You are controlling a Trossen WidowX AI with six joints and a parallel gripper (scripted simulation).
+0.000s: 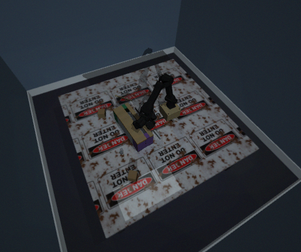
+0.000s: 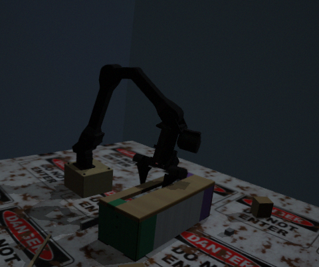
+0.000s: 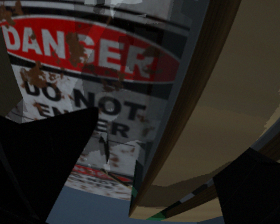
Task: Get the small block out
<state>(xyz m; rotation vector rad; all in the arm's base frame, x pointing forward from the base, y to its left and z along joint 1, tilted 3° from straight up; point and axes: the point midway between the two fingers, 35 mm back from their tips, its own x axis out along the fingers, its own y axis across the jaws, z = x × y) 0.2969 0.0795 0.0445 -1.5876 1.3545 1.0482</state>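
My gripper tip is 4 cm short of the box, 4 cm to the left of it and 3 cm above it.
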